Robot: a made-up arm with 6 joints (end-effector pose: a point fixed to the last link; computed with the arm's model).
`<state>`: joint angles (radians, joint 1 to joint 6).
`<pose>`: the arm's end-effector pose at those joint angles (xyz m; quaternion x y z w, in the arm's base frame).
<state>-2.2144 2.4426 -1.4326 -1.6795 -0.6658 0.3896</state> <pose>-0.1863 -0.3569 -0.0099 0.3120 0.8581 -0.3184 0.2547</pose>
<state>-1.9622 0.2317 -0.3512 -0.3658 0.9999 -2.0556</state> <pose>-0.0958 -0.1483 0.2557 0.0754 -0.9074 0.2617 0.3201</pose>
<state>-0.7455 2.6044 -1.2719 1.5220 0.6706 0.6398</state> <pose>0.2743 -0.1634 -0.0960 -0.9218 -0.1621 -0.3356 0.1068</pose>
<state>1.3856 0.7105 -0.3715 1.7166 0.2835 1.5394</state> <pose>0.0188 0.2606 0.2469 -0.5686 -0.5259 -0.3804 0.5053</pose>
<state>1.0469 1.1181 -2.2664 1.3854 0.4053 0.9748</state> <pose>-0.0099 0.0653 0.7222 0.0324 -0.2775 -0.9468 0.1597</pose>
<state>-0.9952 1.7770 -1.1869 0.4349 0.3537 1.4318</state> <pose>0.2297 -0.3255 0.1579 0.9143 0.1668 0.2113 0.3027</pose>
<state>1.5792 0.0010 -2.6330 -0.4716 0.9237 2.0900</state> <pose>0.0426 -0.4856 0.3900 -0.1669 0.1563 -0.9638 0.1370</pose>
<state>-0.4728 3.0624 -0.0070 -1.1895 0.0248 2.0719</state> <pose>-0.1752 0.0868 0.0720 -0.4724 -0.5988 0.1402 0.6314</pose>
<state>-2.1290 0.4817 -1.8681 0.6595 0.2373 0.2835</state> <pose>0.0770 0.0943 0.6724 0.1391 0.0773 -0.5488 0.8207</pose>
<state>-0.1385 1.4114 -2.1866 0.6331 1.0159 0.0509</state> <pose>0.2599 0.0177 0.5920 0.0208 0.7228 0.2802 0.6313</pose>
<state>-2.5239 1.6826 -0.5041 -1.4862 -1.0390 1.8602</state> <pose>-0.1369 -0.2091 0.0693 0.8128 0.2179 0.0115 0.5401</pose>
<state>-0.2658 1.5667 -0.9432 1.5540 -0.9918 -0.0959</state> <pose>0.3002 -0.1738 0.2073 0.7305 0.3165 -0.0941 0.5978</pose>
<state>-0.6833 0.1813 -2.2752 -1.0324 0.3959 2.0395</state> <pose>-0.3347 0.2270 0.5463 -0.0416 -0.2521 0.2057 0.9447</pose>
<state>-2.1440 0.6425 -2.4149 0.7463 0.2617 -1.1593</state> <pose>0.1511 0.1996 0.6787 -0.0933 0.0357 -0.9564 0.2745</pose>
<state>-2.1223 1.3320 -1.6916 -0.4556 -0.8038 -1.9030</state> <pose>-0.1106 -0.2439 0.6021 0.1674 -0.1747 0.8143 0.5277</pose>
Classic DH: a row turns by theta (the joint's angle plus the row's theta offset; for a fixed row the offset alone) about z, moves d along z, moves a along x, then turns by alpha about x. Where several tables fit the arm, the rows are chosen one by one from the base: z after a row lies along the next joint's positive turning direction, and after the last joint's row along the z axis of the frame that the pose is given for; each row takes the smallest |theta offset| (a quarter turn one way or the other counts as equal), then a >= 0, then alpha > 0; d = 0 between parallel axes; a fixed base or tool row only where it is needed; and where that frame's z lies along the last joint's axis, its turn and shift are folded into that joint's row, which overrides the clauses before.
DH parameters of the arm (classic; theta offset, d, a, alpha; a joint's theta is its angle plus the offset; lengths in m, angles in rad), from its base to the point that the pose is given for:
joint 1: 0 0.1744 0 -1.5708
joint 2: 0.136 0 -0.1881 0
joint 3: 1.3476 0 -0.0252 1.5708
joint 4: 0 0.2872 0 -1.5708
joint 5: 0 0 0.0001 1.5708
joint 6: 0 0.1062 0 0

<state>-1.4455 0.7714 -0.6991 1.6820 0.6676 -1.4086</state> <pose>0.0967 -0.2440 0.3606 0.3312 0.5917 -0.1960 0.7084</pose>
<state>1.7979 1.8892 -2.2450 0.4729 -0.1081 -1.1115</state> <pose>-0.0900 0.4126 0.5437 -0.4556 0.1898 0.4653 0.7348</pose>
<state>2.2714 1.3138 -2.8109 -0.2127 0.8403 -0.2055</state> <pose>-0.0031 0.0296 0.7198 -0.3633 0.1719 0.7325 0.5495</pose>
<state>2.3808 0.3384 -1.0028 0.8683 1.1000 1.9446</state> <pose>-0.1239 0.0181 0.4630 0.2182 -0.7126 -0.1997 0.6361</pose>
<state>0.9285 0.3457 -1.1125 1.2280 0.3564 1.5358</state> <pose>0.0186 0.0832 0.5614 -0.2235 -0.3679 -0.8509 0.3012</pose>
